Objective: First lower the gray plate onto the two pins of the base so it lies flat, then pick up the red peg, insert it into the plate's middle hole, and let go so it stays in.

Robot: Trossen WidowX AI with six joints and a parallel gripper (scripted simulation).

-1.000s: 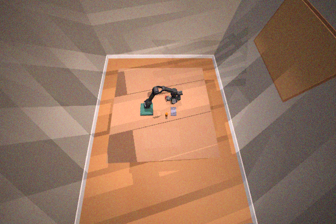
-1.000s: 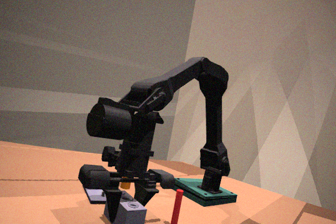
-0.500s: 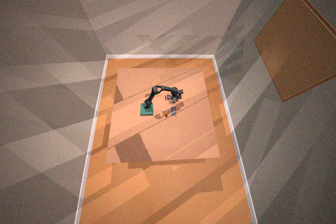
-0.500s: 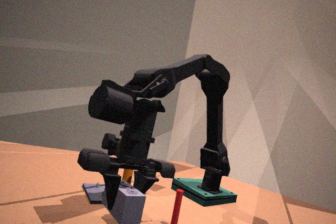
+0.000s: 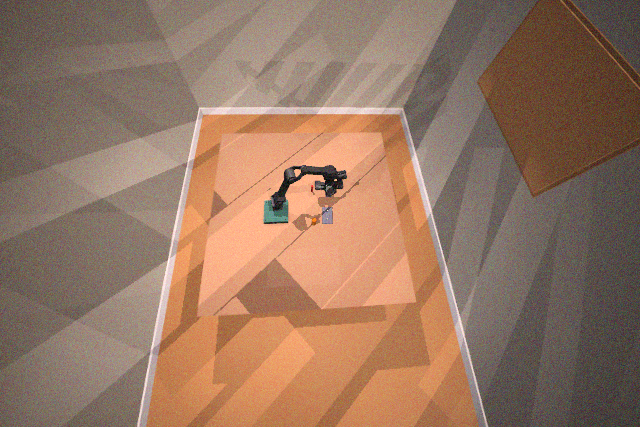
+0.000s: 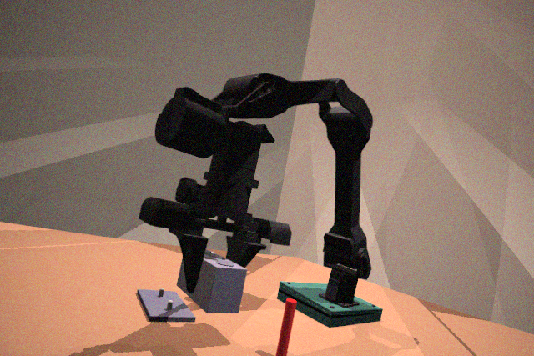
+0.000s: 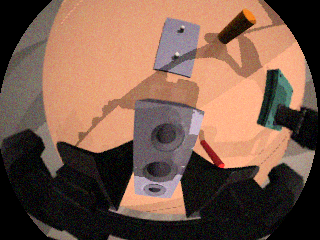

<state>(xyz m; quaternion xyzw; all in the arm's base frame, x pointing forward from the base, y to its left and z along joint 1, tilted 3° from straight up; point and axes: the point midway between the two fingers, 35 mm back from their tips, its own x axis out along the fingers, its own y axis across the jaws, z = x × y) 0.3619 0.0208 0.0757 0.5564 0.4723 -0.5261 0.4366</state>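
My gripper tip is 100 mm past the red peg, 50 mm to the right of it and 40 mm above it. Round my gripper tip: orange cylinder (140 mm behind, 190 mm to the right, 40 mm below); gray plate (30 mm above).
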